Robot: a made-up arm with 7 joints. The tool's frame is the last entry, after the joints. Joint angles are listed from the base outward. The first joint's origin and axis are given. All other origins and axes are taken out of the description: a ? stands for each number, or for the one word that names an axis. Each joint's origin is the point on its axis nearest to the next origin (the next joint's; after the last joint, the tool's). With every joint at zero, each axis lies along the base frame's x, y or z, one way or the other. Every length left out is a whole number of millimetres.
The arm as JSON. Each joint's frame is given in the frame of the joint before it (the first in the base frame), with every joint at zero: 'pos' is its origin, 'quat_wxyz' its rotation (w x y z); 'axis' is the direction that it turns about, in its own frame. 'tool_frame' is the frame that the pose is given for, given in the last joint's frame.
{
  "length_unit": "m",
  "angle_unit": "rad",
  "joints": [
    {
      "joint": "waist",
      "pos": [
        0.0,
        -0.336,
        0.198
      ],
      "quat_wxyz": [
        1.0,
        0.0,
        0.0,
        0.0
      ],
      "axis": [
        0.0,
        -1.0,
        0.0
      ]
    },
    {
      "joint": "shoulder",
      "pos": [
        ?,
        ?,
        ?
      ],
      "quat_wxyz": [
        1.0,
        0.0,
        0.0,
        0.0
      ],
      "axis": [
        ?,
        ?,
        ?
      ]
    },
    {
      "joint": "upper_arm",
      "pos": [
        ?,
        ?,
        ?
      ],
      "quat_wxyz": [
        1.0,
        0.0,
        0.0,
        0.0
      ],
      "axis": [
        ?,
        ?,
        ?
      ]
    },
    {
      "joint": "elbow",
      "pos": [
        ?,
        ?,
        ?
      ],
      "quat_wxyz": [
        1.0,
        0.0,
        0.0,
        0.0
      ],
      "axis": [
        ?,
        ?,
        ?
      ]
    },
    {
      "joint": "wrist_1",
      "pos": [
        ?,
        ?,
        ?
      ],
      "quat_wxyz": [
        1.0,
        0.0,
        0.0,
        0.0
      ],
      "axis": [
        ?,
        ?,
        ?
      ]
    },
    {
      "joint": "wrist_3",
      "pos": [
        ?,
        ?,
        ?
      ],
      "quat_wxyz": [
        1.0,
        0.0,
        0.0,
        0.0
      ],
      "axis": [
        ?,
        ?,
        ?
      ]
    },
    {
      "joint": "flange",
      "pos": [
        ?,
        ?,
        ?
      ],
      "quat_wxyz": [
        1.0,
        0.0,
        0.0,
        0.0
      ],
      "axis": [
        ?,
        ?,
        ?
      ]
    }
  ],
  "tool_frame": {
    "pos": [
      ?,
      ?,
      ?
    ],
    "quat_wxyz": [
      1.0,
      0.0,
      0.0,
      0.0
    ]
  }
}
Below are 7 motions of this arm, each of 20 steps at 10 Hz.
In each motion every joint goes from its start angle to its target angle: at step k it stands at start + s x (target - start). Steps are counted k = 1, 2, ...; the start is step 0. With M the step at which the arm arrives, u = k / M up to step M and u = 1 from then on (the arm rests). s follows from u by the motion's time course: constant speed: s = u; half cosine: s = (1 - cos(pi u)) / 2; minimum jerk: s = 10 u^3 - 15 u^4 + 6 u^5.
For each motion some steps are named. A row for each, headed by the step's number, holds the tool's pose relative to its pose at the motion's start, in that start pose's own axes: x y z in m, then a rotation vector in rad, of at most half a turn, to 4 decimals.
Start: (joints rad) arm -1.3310 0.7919 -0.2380 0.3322 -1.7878 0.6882 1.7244
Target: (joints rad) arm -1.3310 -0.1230 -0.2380 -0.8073 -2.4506 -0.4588 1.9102
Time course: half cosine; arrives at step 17
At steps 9, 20:
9: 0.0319 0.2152 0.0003 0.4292 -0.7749 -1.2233
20: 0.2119 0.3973 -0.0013 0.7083 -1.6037 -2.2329

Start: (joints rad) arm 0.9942 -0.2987 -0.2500 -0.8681 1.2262 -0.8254 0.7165
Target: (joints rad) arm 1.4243 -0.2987 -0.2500 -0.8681 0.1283 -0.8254 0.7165
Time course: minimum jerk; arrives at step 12
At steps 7, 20:
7: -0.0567 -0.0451 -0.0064 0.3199 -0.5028 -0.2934
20: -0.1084 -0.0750 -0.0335 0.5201 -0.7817 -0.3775

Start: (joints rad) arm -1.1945 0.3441 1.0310 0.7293 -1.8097 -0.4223 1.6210
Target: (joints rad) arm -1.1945 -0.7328 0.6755 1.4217 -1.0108 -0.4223 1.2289
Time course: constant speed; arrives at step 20
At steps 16, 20:
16: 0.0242 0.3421 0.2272 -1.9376 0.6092 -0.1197
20: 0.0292 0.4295 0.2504 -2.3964 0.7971 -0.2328

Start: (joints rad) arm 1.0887 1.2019 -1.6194 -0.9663 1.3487 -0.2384 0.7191
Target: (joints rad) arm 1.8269 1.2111 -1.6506 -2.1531 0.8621 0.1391 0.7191
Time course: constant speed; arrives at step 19
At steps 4, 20:
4: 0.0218 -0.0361 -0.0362 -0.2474 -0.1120 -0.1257
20: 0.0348 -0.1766 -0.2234 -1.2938 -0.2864 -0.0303

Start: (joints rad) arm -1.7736 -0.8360 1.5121 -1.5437 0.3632 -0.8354 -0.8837
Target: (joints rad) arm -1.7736 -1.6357 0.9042 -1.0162 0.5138 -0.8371 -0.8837
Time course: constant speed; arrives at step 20
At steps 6, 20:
6: -0.0203 -0.1521 0.0225 0.1940 -0.0096 0.3923
20: 0.1208 -0.5504 -0.0455 0.7565 -0.1070 1.2086

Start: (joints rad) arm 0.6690 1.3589 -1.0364 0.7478 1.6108 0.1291 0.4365
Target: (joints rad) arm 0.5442 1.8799 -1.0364 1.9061 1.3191 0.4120 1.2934
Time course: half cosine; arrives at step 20
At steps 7, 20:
7: -0.0283 -0.0932 -0.0447 0.6495 -0.1032 -0.1542
20: -0.1479 -0.0966 -0.3184 2.1688 -0.6473 -0.7960

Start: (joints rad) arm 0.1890 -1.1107 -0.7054 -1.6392 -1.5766 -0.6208 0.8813
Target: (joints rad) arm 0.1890 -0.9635 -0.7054 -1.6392 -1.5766 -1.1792 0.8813
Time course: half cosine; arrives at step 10
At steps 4, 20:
4: 0.0200 -0.0028 0.0076 -0.0503 0.1300 -0.1460
20: 0.0553 -0.0151 0.0164 -0.1489 0.3550 -0.4390

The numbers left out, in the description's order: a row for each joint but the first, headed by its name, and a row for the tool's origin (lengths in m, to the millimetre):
shoulder: xyz -0.013 0.0 0.11, axis -1.0 0.0 0.0
upper_arm: xyz 0.0 0.159 -0.143, axis 0.0 0.0 -1.0
elbow: xyz -0.185 0.346 0.0, axis 0.0 1.0 0.0
wrist_1: xyz 0.05 0.0 -0.043, axis 0.0 0.0 1.0
wrist_3: xyz 0.092 0.148 0.0, axis 0.0 -1.0 0.0
flange: xyz 0.003 0.0 -0.012, axis 1.0 0.0 0.0
tool: xyz 0.0 -0.004 0.181

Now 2 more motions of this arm.
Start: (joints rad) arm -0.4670 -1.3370 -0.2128 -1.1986 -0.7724 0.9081 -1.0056
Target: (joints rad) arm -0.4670 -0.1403 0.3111 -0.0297 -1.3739 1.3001 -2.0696
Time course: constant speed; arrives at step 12
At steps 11, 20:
11: -0.2293 0.0263 -0.9260 -1.5007 -1.3900 -0.8521
20: -0.1584 0.0213 -0.9882 -1.5726 -1.4531 -1.0927

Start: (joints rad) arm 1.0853 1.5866 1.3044 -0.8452 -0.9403 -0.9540 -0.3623
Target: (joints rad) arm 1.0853 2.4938 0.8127 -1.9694 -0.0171 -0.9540 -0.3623
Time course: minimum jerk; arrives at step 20
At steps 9, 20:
9: -0.2316 -0.1119 -0.1715 -0.0963 -0.7811 0.6127
20: -0.0808 -0.4190 -0.6636 -0.1850 -2.1098 1.1030

